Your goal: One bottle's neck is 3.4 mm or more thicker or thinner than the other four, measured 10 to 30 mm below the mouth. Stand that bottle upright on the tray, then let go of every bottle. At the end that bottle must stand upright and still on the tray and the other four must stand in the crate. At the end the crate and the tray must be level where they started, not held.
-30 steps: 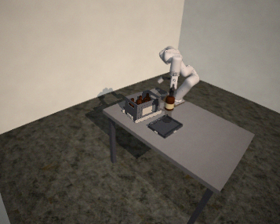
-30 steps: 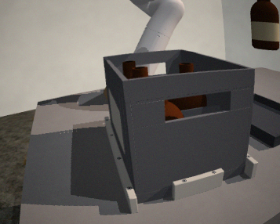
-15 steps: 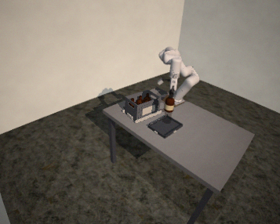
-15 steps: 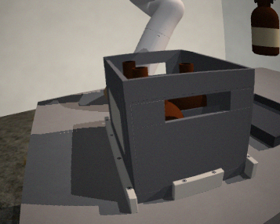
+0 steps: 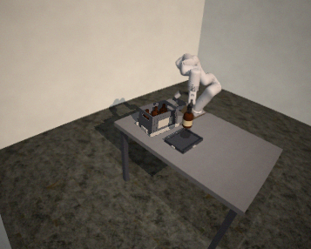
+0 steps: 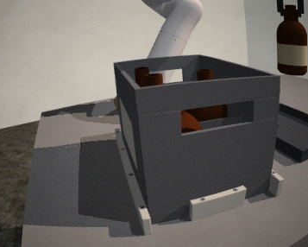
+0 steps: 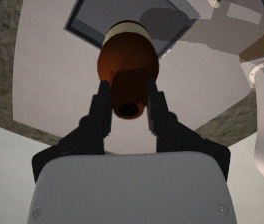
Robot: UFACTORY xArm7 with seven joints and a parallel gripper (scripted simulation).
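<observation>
The dark flat tray is 280 mm below my hand. From my hand the other things lie so: glass bottle: 90 mm behind, 320 mm to the right, 200 mm below; then dark grey crate: 290 mm to the right, 210 mm below.
</observation>
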